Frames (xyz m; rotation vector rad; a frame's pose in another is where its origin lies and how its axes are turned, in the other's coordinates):
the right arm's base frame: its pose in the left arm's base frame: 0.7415 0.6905 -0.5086 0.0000 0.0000 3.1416
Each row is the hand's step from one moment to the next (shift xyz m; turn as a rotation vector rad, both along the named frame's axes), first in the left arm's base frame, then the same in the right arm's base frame.
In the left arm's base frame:
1: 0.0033 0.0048 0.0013 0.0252 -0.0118 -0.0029
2: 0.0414 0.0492 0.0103 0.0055 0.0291 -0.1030
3: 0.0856 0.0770 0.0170 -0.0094 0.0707 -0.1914
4: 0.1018 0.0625 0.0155 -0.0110 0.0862 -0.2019
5: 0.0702 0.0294 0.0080 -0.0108 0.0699 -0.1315
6: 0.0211 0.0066 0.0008 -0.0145 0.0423 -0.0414
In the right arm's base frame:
1: -0.0033 -0.0048 0.0013 -0.0252 0.0118 -0.0029
2: -0.0414 -0.0492 0.0103 -0.0055 -0.0291 -0.1030
3: -0.0856 -0.0770 0.0170 0.0094 -0.0707 -0.1914
4: -0.1018 -0.0625 0.0155 0.0110 -0.0862 -0.2019
5: -0.0702 -0.0294 0.0080 0.0108 -0.0699 -0.1315
6: -0.0211 -0.0066 0.0008 0.0145 -0.0423 -0.0414

